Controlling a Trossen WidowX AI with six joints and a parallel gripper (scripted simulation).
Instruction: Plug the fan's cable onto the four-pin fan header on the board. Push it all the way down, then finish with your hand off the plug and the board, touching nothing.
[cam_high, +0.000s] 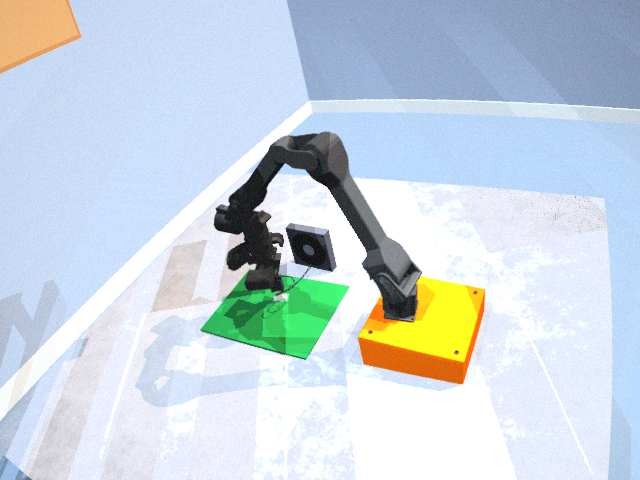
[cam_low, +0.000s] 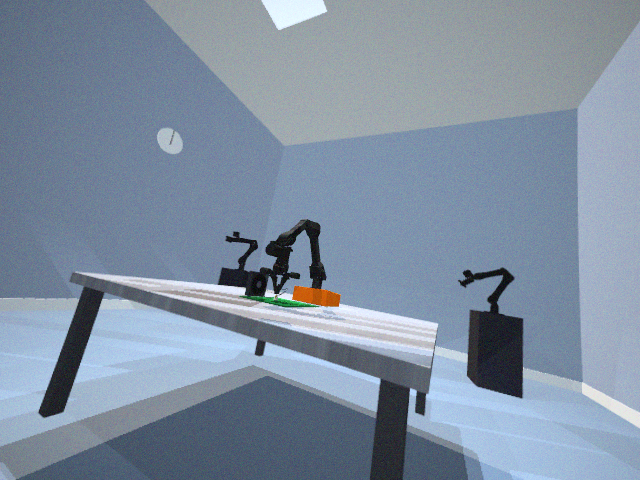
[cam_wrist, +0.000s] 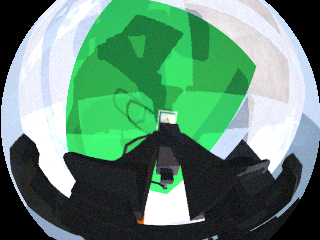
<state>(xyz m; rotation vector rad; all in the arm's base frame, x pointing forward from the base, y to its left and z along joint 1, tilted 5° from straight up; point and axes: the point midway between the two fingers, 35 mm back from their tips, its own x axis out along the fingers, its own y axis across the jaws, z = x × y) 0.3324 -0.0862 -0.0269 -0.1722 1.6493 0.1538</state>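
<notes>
The green board is 6 cm below my gripper tip and 4 cm to the left of it. From my gripper tip the other things lie so: black plug (1 cm behind, 1 cm above); dark square fan (13 cm to the right, 5 cm behind, 2 cm above).
</notes>
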